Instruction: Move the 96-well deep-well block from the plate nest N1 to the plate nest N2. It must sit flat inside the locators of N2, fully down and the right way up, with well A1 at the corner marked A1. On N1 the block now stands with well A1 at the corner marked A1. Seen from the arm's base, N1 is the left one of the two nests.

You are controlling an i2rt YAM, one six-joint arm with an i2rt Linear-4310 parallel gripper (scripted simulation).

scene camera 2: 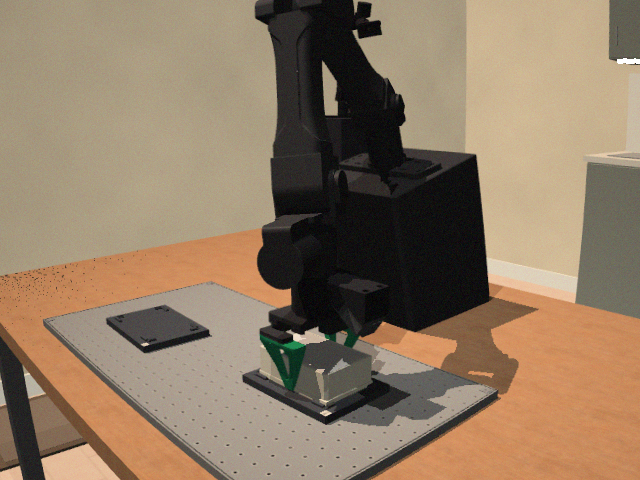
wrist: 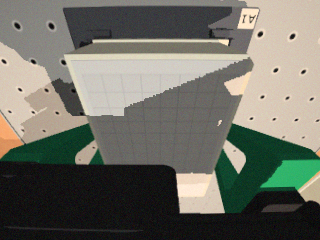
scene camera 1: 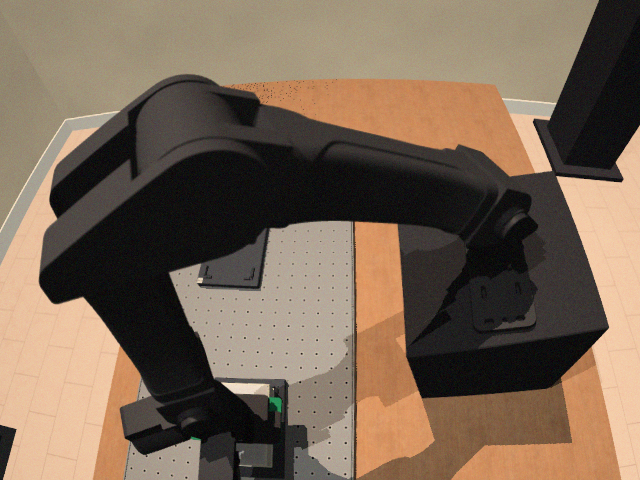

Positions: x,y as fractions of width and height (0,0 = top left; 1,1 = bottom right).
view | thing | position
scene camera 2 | my gripper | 0.49,0.79
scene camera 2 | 96-well deep-well block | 0.52,0.77
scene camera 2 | nest N2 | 0.27,0.68
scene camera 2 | nest N1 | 0.46,0.83
